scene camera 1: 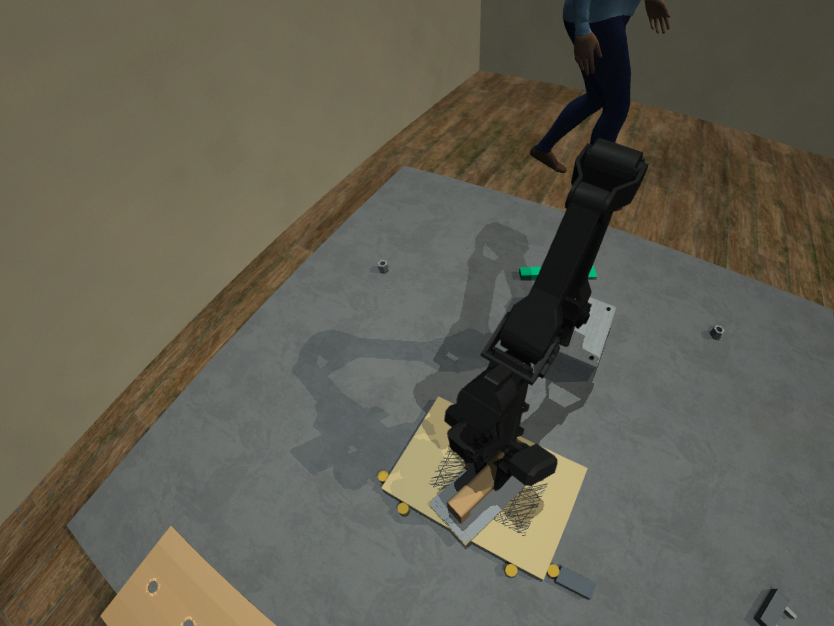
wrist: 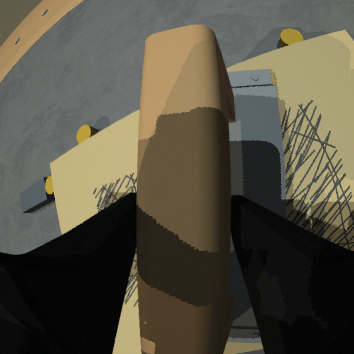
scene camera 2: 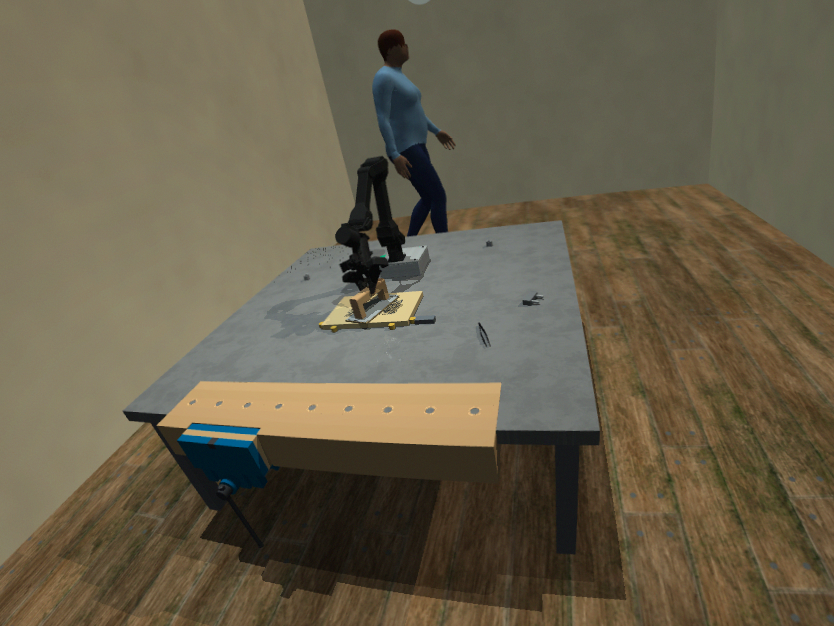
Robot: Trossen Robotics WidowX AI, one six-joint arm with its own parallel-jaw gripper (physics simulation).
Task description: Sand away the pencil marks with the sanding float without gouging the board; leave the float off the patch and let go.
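Frame: origin at the arm's base, x up, y right, z ahead, level; metres.
Where they show: gripper, between the fingertips: [scene camera 1: 487,481] [wrist: 184,203] [scene camera 2: 368,295]; arm's base, origin of its link: [scene camera 2: 396,258].
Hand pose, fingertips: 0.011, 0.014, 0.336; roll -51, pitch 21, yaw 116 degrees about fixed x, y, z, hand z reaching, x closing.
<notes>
Things, the pixels of their centre, and the offset from my fingertips, as dx, dy, dz. "spot": a spot on its surface instead.
- tan wooden handle, a spot on its surface: [wrist: 185,165] [scene camera 1: 479,480] spot: +0.023, +0.012, +0.008
- flat grey plate, a spot on its surface: [wrist: 257,112] spot: -0.049, +0.050, +0.040
- patch, a spot on its surface: [wrist: 112,192] [scene camera 1: 515,525] spot: -0.052, -0.070, +0.035
- dark grey bar, middle of its body: [wrist: 36,195] [scene camera 1: 575,582] [scene camera 2: 425,319] -0.064, -0.190, +0.077
- green bar, a spot on its surface: [scene camera 1: 530,272] spot: -0.055, +0.087, -0.503
- Tweezers, middle of its body: [scene camera 2: 482,334] -0.066, -0.371, +0.182
The sanding float, with a tan wooden handle [scene camera 1: 470,497] [scene camera 2: 357,307] [wrist: 185,165] and a flat grey plate [scene camera 1: 470,530] [wrist: 257,112], is over the middle of the pale yellow board [scene camera 1: 564,486] [scene camera 2: 408,301] [wrist: 70,175]. Its near corner reaches the board's front edge. My gripper [scene camera 1: 498,464] [scene camera 2: 372,288] [wrist: 184,203] is shut on the handle. Dark pencil marks show on both sides of the float: one patch [scene camera 1: 524,510] [wrist: 112,192] and another patch [scene camera 1: 445,469] [wrist: 317,165]. The board beneath the float is hidden. Whether the plate touches the board is hard to tell.
Yellow round pegs [scene camera 1: 402,508] [scene camera 1: 511,570] [wrist: 291,37] stand along the board's edge, and a dark grey bar [scene camera 1: 574,582] [scene camera 2: 424,320] [wrist: 36,195] lies by its corner. A grey metal box [scene camera 1: 599,330] [scene camera 2: 407,268] and a green bar [scene camera 1: 530,272] are behind. Tweezers [scene camera 2: 483,334] lie to the right.
</notes>
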